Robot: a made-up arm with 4 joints.
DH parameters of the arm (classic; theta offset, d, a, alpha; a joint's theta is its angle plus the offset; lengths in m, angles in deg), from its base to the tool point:
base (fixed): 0 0.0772 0.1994 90
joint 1: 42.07 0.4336 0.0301 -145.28
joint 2: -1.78 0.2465 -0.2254 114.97
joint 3: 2 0.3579 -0.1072 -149.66
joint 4: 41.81 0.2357 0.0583 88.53
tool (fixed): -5.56 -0.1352 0 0
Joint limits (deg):
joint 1: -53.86..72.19
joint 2: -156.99..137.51
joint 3: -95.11..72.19
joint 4: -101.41..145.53
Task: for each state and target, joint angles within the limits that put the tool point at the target. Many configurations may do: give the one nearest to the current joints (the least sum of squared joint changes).
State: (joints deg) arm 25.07 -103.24 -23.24 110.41
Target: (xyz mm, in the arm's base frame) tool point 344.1 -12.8 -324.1
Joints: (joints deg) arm 61.86 -58.97 3.53 112.14
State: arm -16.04 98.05 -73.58 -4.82
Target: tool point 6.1 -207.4 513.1
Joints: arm 19.49 109.58 -75.71 31.74
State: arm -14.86 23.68 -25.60 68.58
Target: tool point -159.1 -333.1 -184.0
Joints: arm 13.44 -0.75 16.76 31.52
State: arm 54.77 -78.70 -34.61 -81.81
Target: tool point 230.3 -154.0 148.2
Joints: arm 63.09 -131.08 -63.54 -79.31
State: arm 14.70 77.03 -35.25 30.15
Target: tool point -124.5 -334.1 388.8
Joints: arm 14.36 75.33 -72.16 -2.99
